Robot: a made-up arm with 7 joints.
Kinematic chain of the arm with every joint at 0, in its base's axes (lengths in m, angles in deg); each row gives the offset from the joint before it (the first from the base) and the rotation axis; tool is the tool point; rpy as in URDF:
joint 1: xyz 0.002 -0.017 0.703 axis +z
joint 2: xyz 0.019 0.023 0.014 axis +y
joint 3: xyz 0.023 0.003 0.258 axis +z
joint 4: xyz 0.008 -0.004 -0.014 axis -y
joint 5: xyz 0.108 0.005 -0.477 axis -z
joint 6: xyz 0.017 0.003 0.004 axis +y
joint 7: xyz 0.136 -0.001 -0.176 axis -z
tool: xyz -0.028 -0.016 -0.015 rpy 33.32 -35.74 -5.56
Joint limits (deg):
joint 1: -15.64..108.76
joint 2: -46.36..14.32
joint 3: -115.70..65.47
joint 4: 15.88..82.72
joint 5: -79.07..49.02
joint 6: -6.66..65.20
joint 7: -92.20..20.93
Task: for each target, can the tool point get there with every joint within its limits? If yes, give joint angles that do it. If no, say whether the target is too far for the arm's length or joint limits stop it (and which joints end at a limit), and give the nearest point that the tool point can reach.
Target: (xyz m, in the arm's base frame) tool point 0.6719 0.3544 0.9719
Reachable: yes | joints 11.24 0.06 16.26 70.13 -13.53 -0.18 -38.38
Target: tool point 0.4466 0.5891 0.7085
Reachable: yes | joints 29.06 7.82 27.39 65.04 22.61 22.83 -16.66
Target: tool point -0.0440 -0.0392 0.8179
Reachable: no: joint limits stop it (at a limit: joint 1, joint 2, joint 3, joint 6, joint 7) | nearest point -0.2832 -0.1887 0.4501 | short by 0.464 m
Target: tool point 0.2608 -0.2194 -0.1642
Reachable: no: joint limits stop it (at a limit: joint 1, joint 2, joint 4, joint 7) | nearest point 0.2340 -0.1658 0.2371 | short by 0.406 m
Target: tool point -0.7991 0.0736 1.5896
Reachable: no: too far | nearest point -0.5805 0.0533 1.3490 | short by 0.326 m
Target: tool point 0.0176 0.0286 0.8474
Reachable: no: joint limits stop it (at a limit: joint 2, joint 6, joint 7) | nearest point 0.1567 0.4353 0.7091 | short by 0.452 m
